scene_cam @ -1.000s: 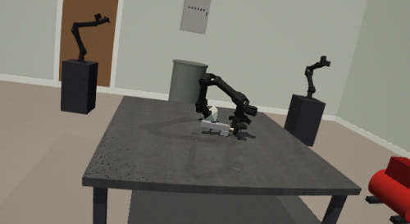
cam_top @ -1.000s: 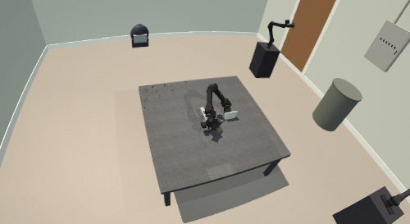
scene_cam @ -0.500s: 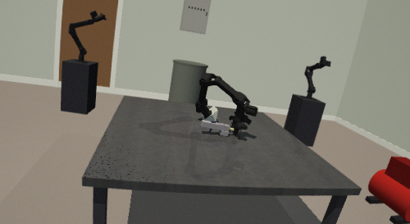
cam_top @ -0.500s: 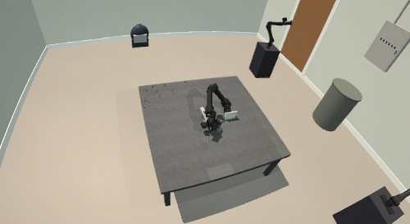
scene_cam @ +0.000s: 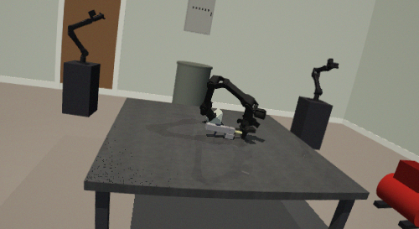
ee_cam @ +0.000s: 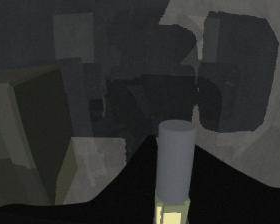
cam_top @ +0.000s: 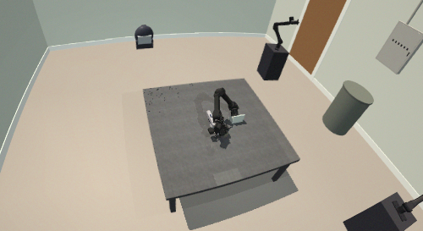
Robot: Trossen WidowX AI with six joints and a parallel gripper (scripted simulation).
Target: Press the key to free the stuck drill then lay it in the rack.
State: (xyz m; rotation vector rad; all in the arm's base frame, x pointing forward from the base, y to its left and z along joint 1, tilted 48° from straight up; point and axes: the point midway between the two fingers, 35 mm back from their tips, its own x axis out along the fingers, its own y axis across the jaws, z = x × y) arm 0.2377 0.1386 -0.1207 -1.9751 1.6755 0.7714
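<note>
The drill is 40 mm to the right of my gripper tip and 40 mm above it. Round my gripper tip: dark blue key (20 mm ahead, 180 mm to the right, 50 mm above).
</note>
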